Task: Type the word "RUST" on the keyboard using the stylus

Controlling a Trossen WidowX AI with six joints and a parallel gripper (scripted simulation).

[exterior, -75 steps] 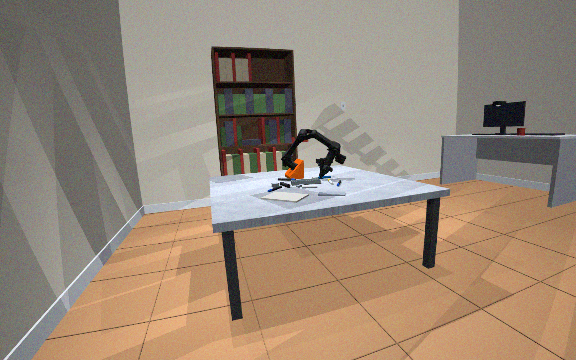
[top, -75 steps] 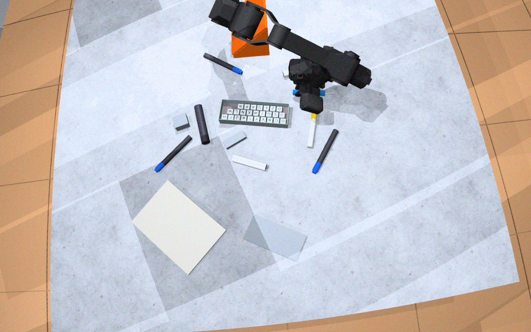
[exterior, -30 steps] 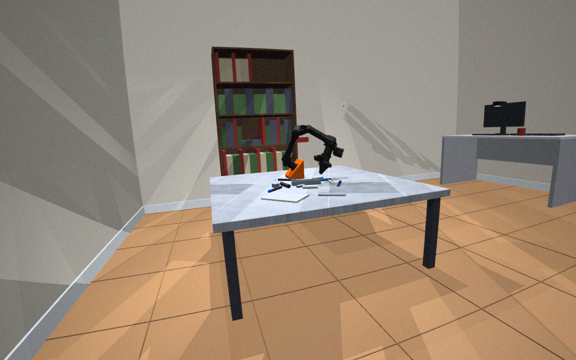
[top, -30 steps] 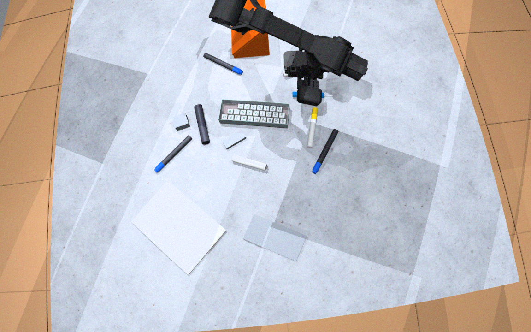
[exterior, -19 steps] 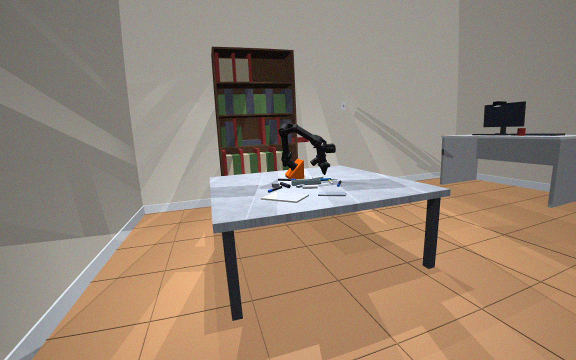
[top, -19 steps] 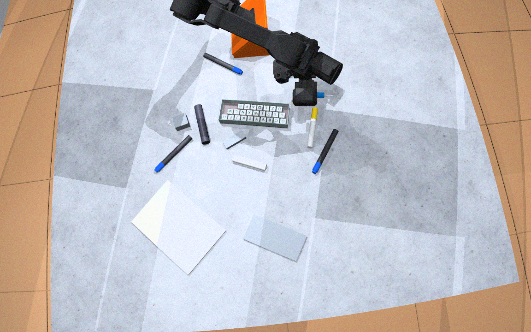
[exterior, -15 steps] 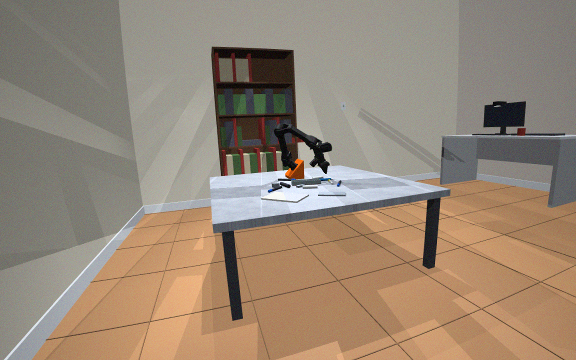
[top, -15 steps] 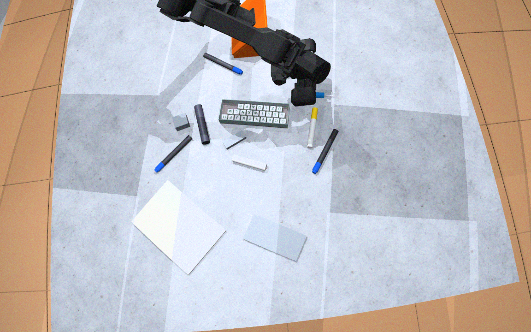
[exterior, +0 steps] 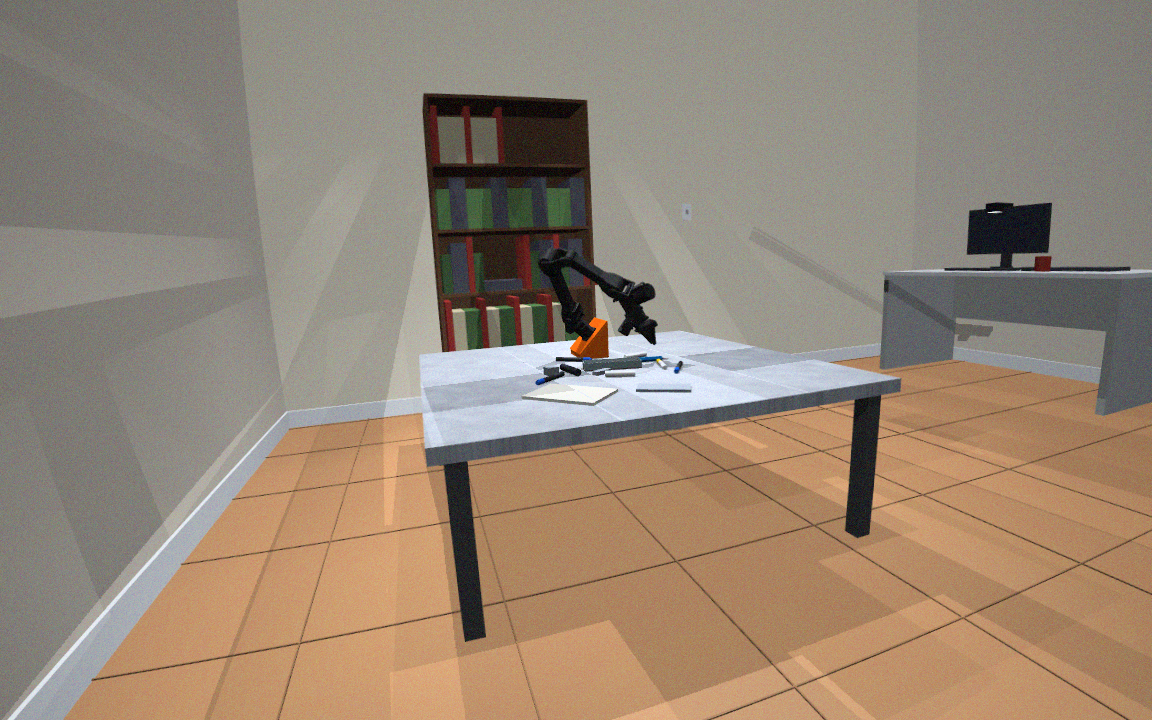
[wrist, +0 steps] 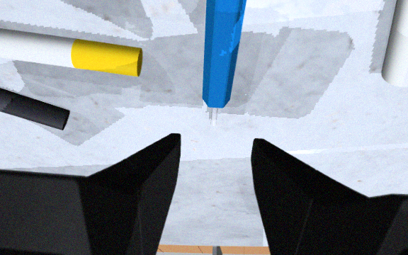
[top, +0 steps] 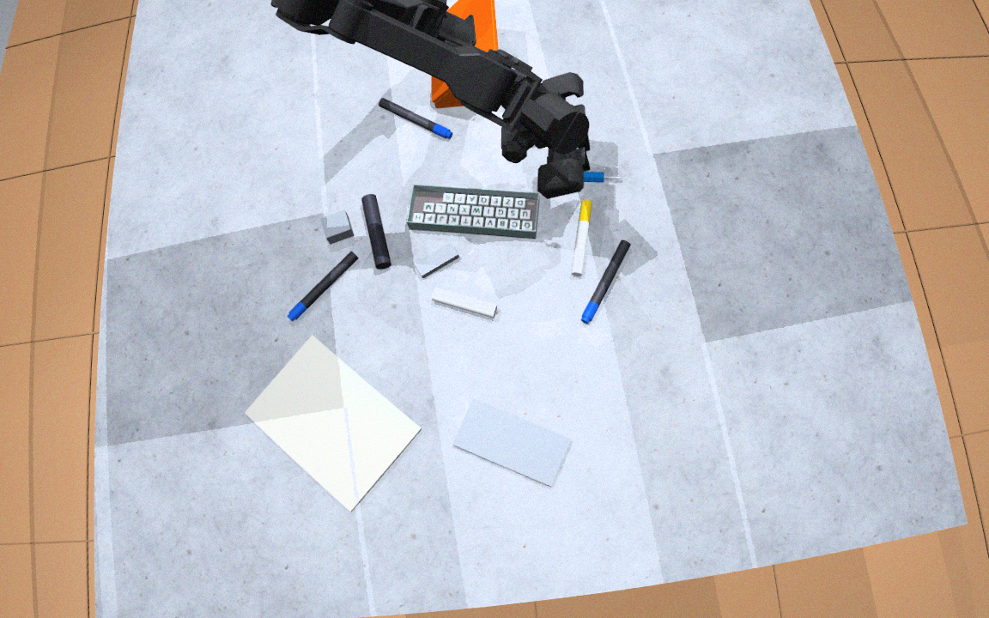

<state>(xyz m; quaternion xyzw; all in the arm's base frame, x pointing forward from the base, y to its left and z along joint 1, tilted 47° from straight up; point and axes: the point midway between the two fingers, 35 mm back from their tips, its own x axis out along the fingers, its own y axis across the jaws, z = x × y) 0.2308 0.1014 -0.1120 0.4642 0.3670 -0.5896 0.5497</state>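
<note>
My gripper tip is 50 mm above the blue stylus and 20 mm to the right of it. Also, from my gripper tip: yellow-capped marker: 90 mm ahead, 50 mm below, 20 mm to the right; T key: 190 mm to the right, 60 mm ahead, 50 mm below; dark cylinder: 330 mm to the right, 60 mm ahead, 50 mm below.
</note>
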